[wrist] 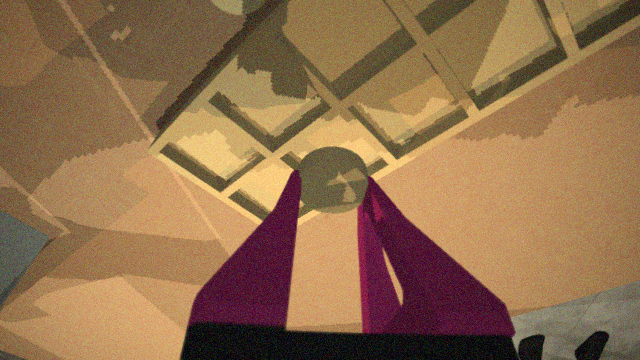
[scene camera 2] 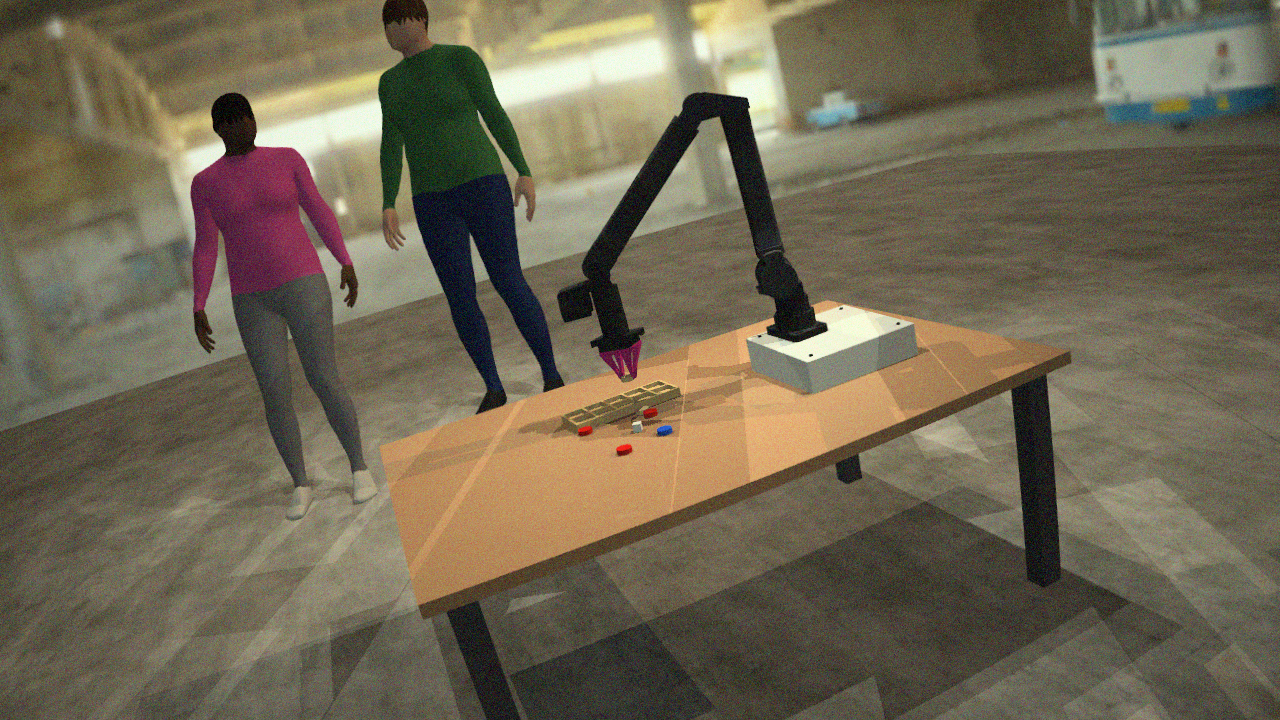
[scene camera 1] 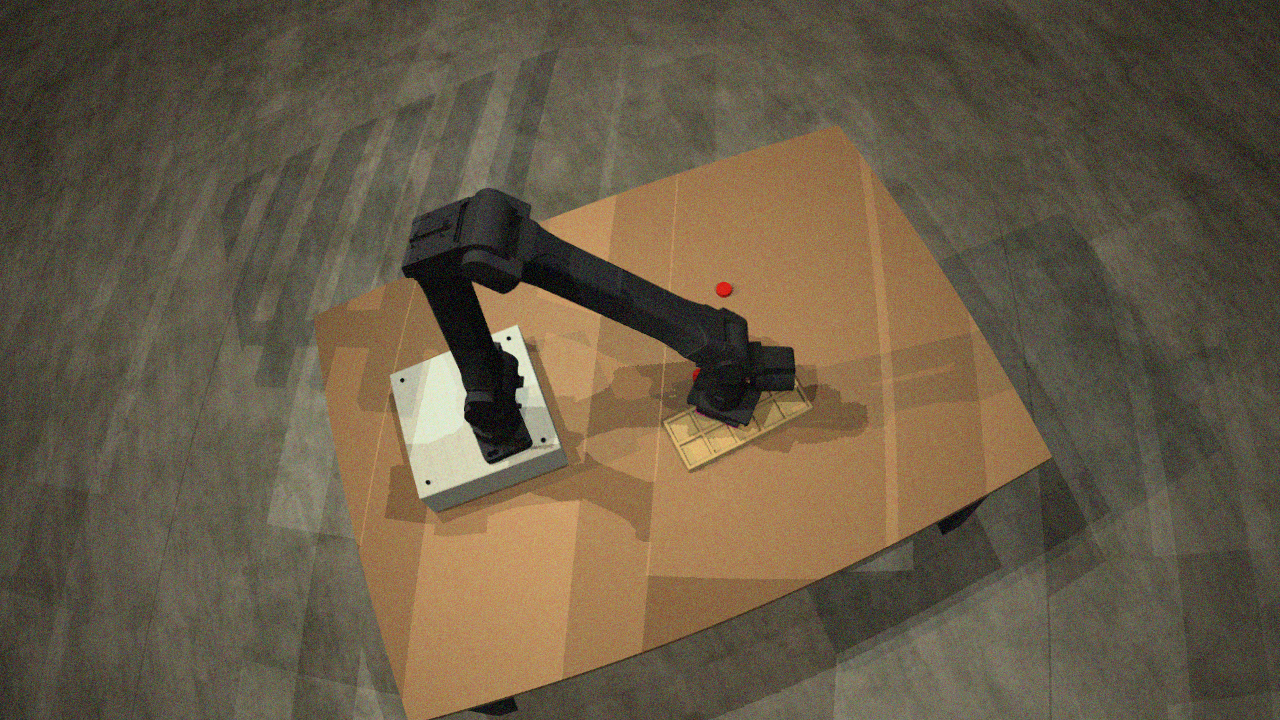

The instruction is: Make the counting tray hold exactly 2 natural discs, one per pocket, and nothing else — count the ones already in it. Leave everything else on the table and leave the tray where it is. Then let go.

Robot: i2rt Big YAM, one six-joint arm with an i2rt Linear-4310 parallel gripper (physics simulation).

Labels:
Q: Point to a counting tray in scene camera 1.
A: At 699, 440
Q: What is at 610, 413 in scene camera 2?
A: A counting tray.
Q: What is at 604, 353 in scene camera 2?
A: My gripper.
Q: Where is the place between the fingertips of my gripper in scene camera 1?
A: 722, 418

